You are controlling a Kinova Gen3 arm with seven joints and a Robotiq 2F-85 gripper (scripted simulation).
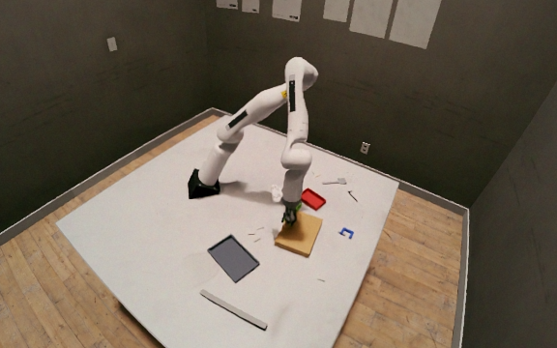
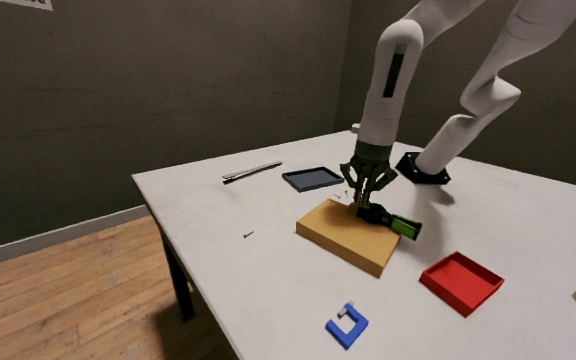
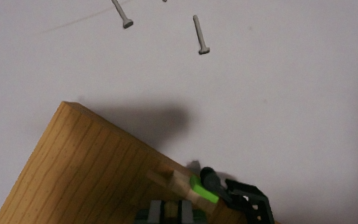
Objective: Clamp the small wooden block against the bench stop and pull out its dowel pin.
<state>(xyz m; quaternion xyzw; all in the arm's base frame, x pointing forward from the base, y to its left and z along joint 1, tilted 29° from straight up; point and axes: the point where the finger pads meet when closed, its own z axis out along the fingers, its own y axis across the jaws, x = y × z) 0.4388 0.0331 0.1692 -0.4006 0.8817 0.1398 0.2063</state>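
Right now the dowel pin is 20 mm below my hand. The rest, counted from my hand: grey tray 50 mm behind, 260 mm to the right, 70 mm below; then red tray 40 mm behind, 220 mm to the left, 70 mm below; then small wooden block 40 mm below.
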